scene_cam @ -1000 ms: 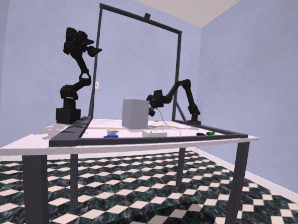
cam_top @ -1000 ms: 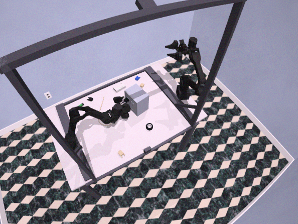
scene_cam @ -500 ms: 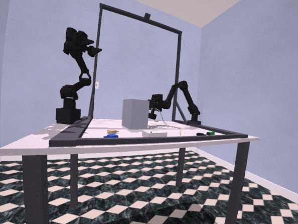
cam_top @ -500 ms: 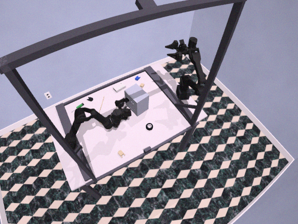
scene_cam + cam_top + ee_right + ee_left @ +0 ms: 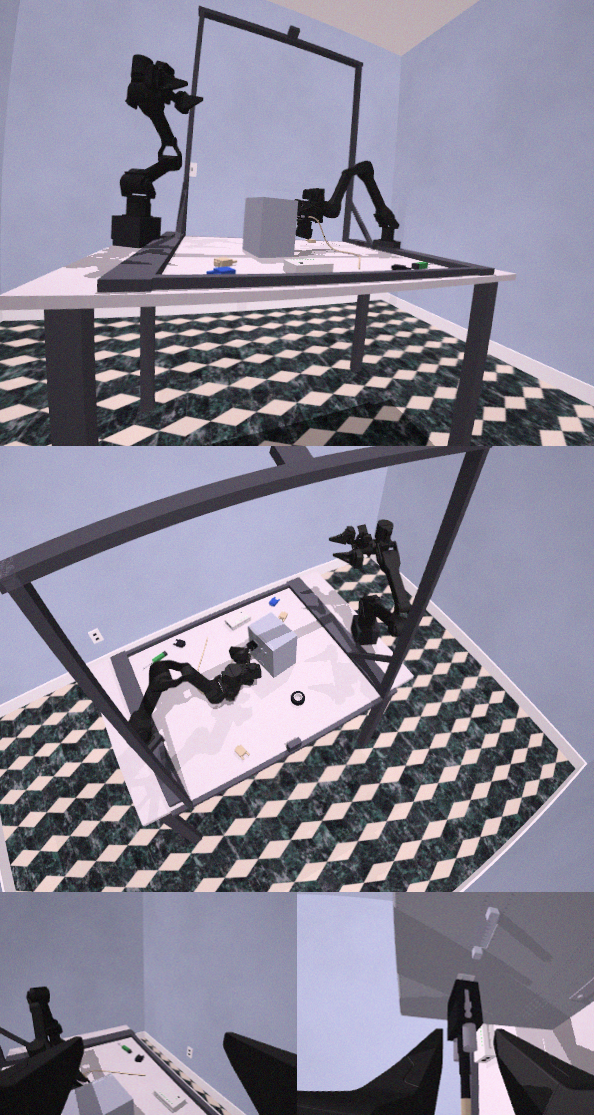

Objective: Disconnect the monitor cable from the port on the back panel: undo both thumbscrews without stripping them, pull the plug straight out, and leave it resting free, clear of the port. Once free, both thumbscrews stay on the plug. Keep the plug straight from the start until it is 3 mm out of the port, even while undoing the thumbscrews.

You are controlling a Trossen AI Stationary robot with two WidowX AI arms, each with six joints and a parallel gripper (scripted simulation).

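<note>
My left hand is 30 mm short of the grey box, 130 mm to the left of it and 50 mm above it.
</note>
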